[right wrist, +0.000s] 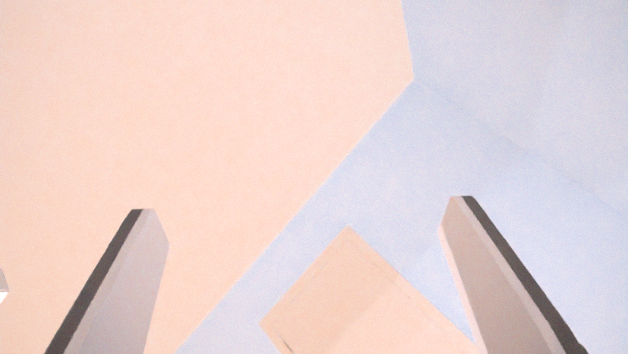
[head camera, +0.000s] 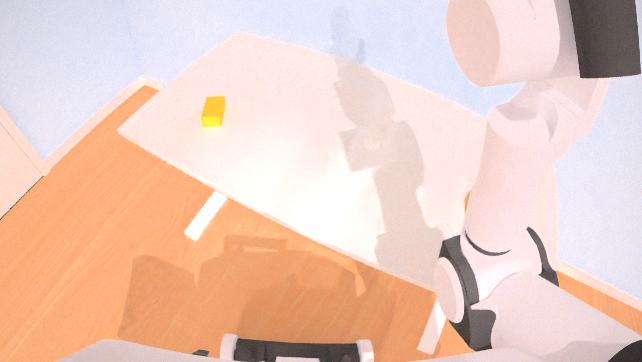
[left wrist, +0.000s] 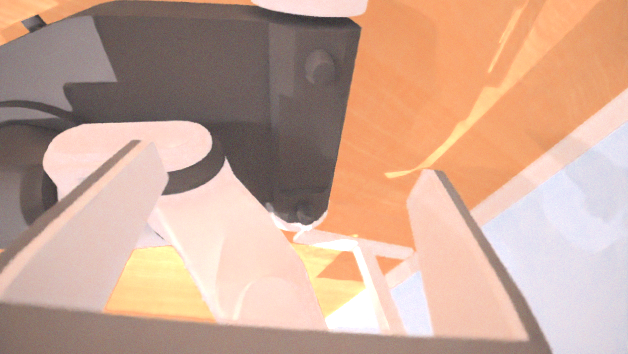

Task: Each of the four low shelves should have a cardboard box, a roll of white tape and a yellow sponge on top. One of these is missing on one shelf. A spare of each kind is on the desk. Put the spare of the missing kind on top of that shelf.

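Frame: origin at the robot's base, x ahead, y left, z up, level; millimetres.
Seen in the pictures: left gripper, fingertip midpoint: (left wrist: 290,172); right gripper, fingertip midpoint: (right wrist: 305,220).
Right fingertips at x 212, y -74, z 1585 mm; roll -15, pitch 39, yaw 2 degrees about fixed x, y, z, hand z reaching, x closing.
Offsets run from my right fingertips to a thing's top centre. Level surfaces: height alone.
The white desk {dz -864 mm} (head camera: 280,180) stands ahead in the head view. The yellow sponge {dx +460, dy +375, dz -819 mm} (head camera: 213,111) lies on its left part. A faint pale round shape {dx +365, dy -125, dz -840 mm} (head camera: 372,146), likely the white tape roll, shows in the arm's shadow near the desk's middle. A thin sliver of the brown cardboard box {dx +125, dy -418, dz -814 mm} (head camera: 467,201) shows at the left edge of my raised right arm, which hides the remainder. My left gripper (left wrist: 290,172) is open and empty, low beside the robot's base. My right gripper (right wrist: 305,220) is open and empty, facing the upper walls and ceiling. The four low shelves do not show.
My right arm (head camera: 515,185) reaches up over the desk's right side. The desk's feet (head camera: 206,216) (head camera: 432,327) stand on the wooden floor in front. The dark robot base (left wrist: 200,100) is close to the left gripper. Blue walls lie behind the desk, and a pale panel (head camera: 15,165) is at far left.
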